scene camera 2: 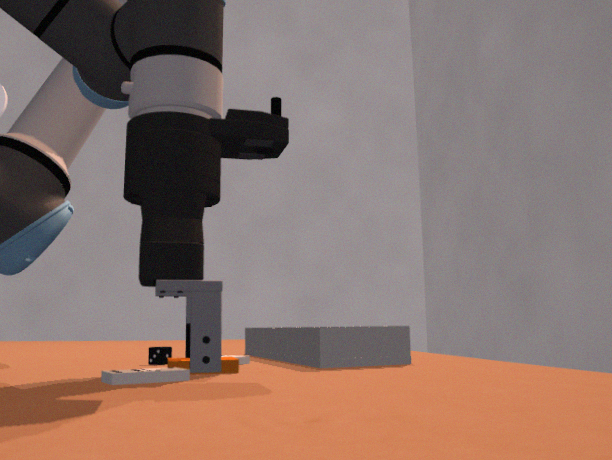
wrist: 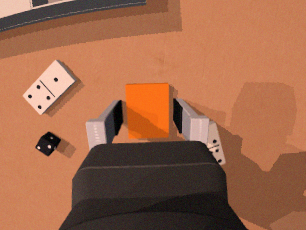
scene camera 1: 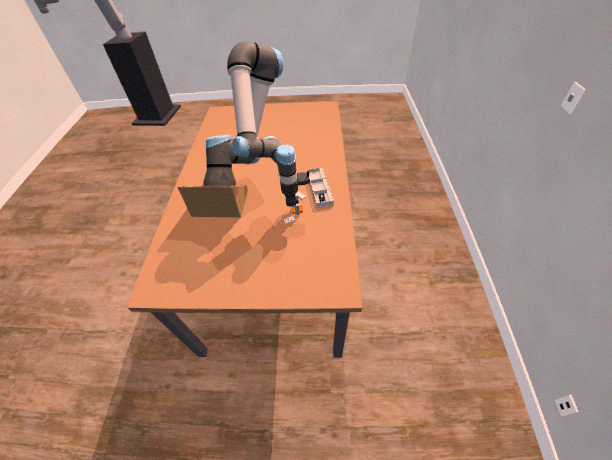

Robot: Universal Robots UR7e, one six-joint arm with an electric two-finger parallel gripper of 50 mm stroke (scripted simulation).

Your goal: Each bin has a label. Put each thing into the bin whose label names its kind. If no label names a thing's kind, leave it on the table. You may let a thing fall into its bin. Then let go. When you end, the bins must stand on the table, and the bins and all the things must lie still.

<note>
In view: my gripper [scene camera 2: 202,369], a grey bin tray [scene camera 2: 321,347], an orange block [wrist: 147,104], a white domino [scene camera 2: 153,375] and a white domino [wrist: 56,80].
My gripper shows as well in the wrist view [wrist: 147,110].
</note>
